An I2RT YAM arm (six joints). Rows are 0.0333 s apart.
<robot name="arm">
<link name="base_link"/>
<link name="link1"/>
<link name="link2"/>
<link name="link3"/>
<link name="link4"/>
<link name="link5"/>
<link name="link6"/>
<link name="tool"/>
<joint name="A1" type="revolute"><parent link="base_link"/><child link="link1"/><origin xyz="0 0 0.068"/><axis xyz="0 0 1"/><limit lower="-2.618" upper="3.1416"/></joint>
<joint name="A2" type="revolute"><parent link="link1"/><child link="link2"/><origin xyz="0.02 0.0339 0.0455" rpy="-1.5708 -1.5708 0"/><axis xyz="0 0 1"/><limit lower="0" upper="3.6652"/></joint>
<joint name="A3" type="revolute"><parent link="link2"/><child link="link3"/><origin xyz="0 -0.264 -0.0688" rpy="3.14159 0 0"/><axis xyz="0 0 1"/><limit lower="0" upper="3.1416"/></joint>
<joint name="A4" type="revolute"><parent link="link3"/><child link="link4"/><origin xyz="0.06 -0.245 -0.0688" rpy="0 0 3.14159"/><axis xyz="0 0 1"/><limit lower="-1.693" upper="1.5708"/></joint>
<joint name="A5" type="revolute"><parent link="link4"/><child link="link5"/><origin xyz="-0.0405 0.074 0.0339" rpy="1.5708 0 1.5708"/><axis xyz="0 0 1"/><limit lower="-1.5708" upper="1.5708"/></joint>
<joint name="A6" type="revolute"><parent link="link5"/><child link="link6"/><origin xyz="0.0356 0 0.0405" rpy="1.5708 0 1.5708"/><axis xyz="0 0 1"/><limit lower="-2.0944" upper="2.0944"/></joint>
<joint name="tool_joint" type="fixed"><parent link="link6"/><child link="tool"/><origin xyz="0 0 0" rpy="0 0 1.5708"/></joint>
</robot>
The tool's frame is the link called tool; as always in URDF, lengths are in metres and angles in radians.
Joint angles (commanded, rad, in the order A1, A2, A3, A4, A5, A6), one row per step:
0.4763 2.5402 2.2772 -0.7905 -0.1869 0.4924
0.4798 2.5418 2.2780 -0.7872 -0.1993 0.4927
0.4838 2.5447 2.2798 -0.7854 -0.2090 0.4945
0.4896 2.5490 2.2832 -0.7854 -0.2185 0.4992
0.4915 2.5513 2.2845 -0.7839 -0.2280 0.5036
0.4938 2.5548 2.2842 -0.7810 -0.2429 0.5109
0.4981 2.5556 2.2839 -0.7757 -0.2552 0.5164
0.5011 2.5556 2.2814 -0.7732 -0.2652 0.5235
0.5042 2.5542 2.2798 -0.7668 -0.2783 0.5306
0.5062 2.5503 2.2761 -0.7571 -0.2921 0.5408
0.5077 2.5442 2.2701 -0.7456 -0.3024 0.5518
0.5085 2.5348 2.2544 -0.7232 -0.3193 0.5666
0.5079 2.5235 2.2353 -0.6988 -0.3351 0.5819
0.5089 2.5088 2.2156 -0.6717 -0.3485 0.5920
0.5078 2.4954 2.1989 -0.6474 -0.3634 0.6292
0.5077 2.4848 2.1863 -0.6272 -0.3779 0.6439
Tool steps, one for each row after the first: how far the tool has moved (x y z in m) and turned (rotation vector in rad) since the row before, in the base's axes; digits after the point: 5 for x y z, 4 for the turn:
-0.00072 0.00226 -0.00034 0.0108 0.0029 0.0094
-0.00079 0.00243 -0.00081 0.0084 0.0040 0.0073
-0.00122 0.00330 -0.00115 0.0084 0.0066 0.0065
-0.00036 0.00136 -0.00066 0.0089 0.0053 0.0029
-0.00056 0.00171 -0.00167 0.0133 0.0101 0.0035
-0.00096 0.00263 -0.00013 0.0131 0.0038 0.0058
-0.00103 0.00170 -0.00055 0.0097 0.0074 0.0021
-0.00079 0.00201 0.00070 0.0150 0.0033 0.0038
-0.00053 0.00150 0.00157 0.0182 0.0020 0.0006
-0.00048 0.00107 0.00210 0.0165 -0.0004 -0.0022
-0.00058 0.00083 0.00153 0.0247 0.0005 -0.0022
-0.00044 -0.00001 0.00160 0.0242 0.0001 -0.0042
-0.00089 0.00064 0.00335 0.0235 -0.0083 0.0006
-0.00031 -0.00029 0.00346 0.0321 0.0087 -0.0209
-0.00044 0.00024 0.00303 0.0236 -0.0016 -0.0025

